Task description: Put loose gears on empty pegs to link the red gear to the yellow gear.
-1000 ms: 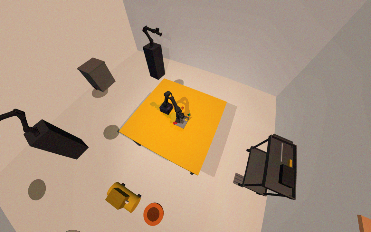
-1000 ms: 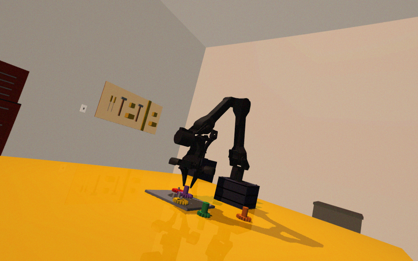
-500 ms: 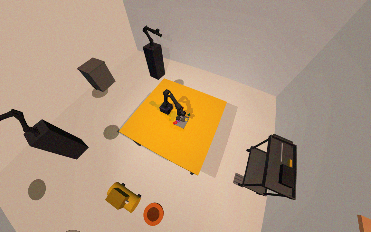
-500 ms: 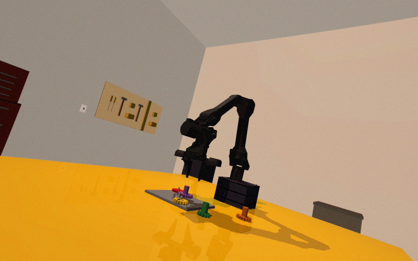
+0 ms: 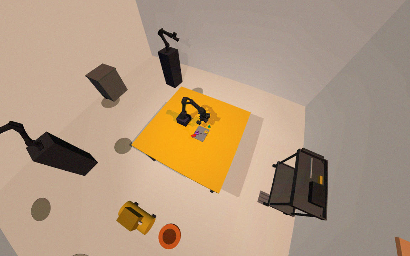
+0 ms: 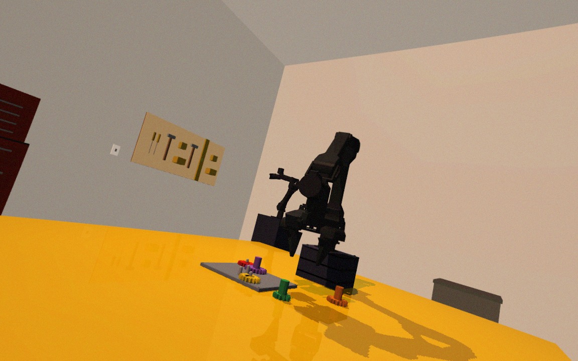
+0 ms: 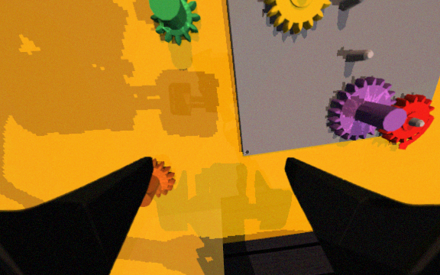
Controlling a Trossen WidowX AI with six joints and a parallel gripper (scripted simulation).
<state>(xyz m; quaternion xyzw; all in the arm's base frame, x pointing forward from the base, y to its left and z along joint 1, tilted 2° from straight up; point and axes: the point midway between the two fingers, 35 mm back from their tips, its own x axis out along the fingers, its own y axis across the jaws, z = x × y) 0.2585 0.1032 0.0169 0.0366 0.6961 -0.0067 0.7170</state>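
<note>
My gripper tip is 60 mm past the orange gear, 80 mm to the right of it and 60 mm above it. The rest, counted from my gripper tip: green gear: 100 mm ahead, 30 mm to the left, 60 mm below; then red gear: 200 mm to the right, 60 mm below; then purple gear: 10 mm ahead, 150 mm to the right, 60 mm below.
</note>
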